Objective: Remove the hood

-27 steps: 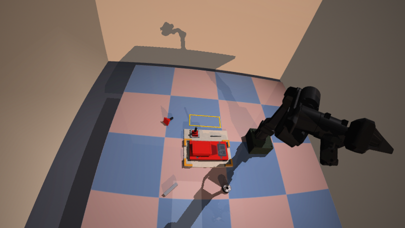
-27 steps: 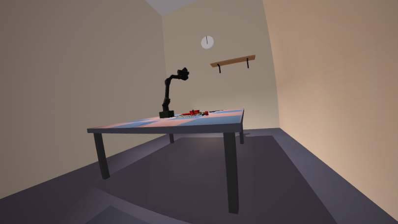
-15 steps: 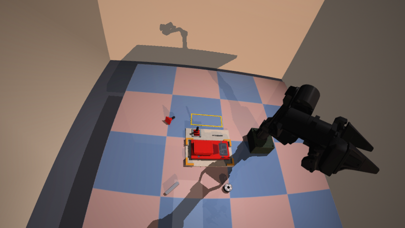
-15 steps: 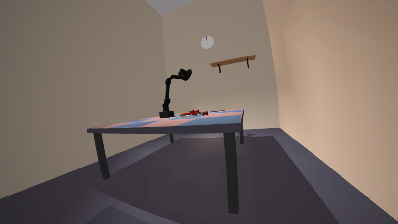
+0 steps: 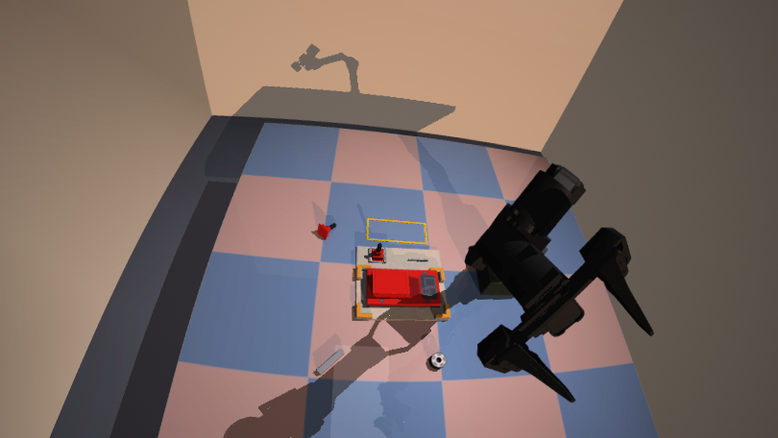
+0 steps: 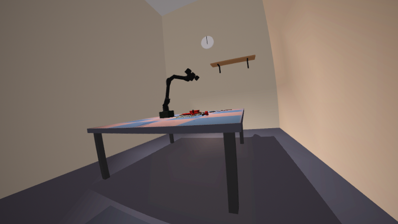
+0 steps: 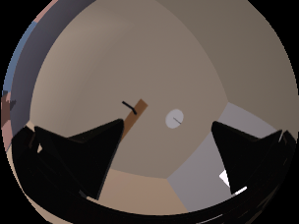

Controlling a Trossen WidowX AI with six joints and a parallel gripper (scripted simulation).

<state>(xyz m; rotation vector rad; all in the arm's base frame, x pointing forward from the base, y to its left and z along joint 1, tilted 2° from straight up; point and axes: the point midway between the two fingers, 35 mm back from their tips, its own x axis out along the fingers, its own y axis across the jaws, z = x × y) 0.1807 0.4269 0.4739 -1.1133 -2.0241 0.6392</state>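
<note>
Now: gripper tip 160 mm short of the red hood, 340 mm to the left of it and 520 mm above it. The rest, counted from my gripper tip: wheel: 10 mm ahead, 160 mm to the right, 550 mm below.
</note>
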